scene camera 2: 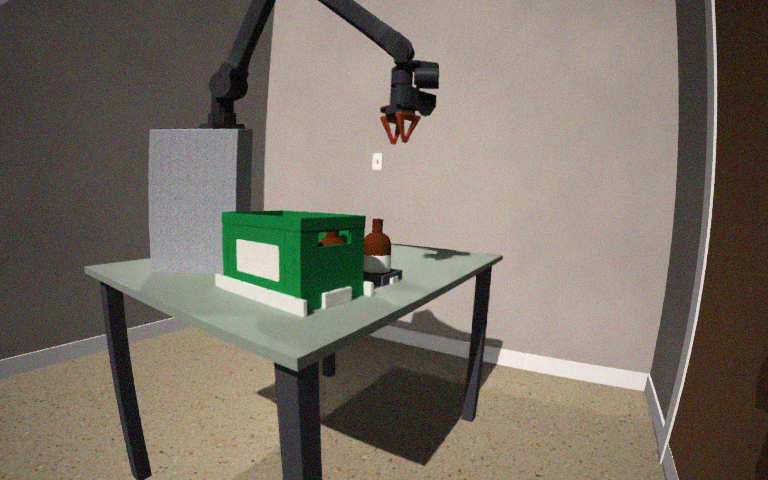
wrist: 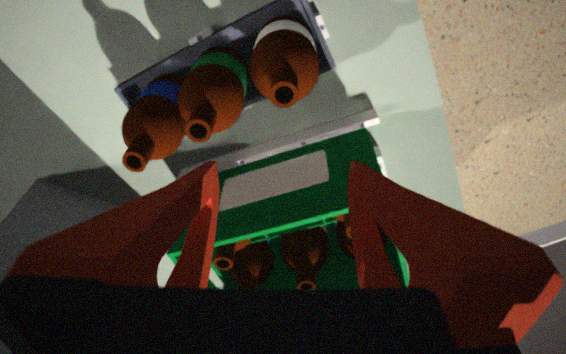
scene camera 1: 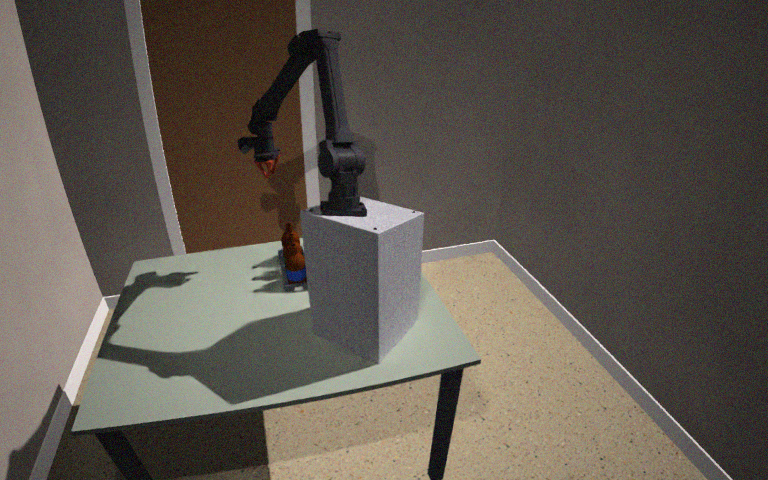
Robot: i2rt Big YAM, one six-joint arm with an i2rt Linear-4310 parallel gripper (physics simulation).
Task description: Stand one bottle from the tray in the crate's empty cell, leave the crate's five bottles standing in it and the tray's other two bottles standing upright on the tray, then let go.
I see my gripper and a green-label bottle.
My gripper also shows in the wrist view.
